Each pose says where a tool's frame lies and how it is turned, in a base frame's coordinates. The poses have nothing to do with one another.
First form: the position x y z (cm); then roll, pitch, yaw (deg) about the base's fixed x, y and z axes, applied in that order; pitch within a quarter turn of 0, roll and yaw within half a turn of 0.
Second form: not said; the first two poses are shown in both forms.
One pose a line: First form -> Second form
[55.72 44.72 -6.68 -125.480 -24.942 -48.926] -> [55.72 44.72 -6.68 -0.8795 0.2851 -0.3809 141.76]
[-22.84 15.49 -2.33 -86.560 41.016 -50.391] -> [-22.84 15.49 -2.33 -0.6800 0.7256 -0.1050 88.02]
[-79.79 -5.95 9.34 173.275 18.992 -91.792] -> [-79.79 -5.95 9.34 -0.6943 0.7024 0.1566 171.05]
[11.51 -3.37 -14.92 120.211 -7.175 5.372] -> [11.51 -3.37 -14.92 0.9960 0.0108 0.0892 120.75]
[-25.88 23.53 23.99 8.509 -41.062 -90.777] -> [-25.88 23.53 23.99 -0.2711 -0.3996 -0.8757 95.19]
